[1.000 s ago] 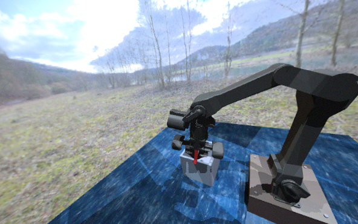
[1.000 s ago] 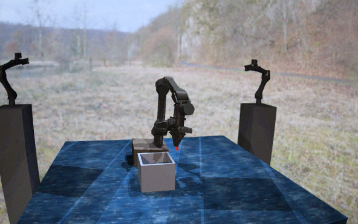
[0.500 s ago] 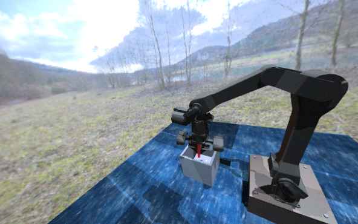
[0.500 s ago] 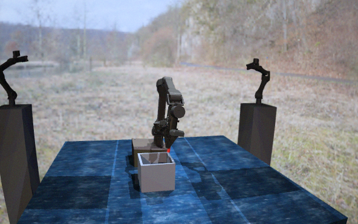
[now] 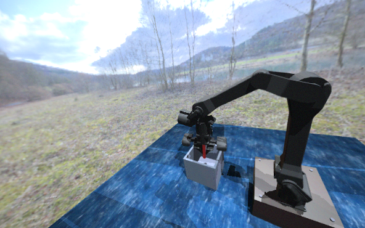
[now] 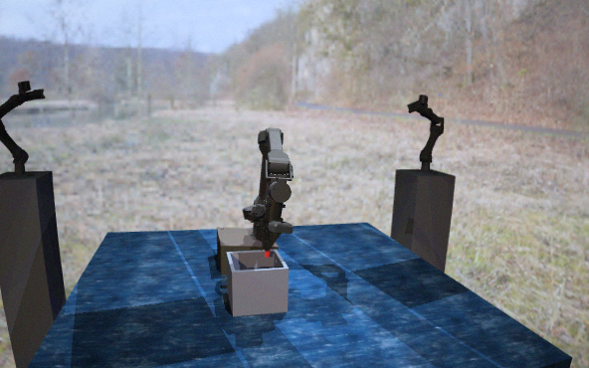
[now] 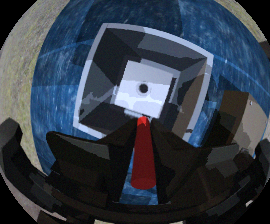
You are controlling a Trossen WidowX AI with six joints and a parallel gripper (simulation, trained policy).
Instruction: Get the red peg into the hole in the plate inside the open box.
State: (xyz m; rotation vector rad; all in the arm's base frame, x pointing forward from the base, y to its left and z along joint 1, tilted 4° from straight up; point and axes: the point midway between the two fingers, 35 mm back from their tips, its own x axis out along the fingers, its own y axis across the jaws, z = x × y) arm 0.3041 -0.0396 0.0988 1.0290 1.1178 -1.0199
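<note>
Right now the plate is 20 mm ahead of my gripper tip, 30 mm to the right of it and 110 mm below it. The rest, counted from my gripper tip: red peg (10 mm to the left, 20 mm above).
</note>
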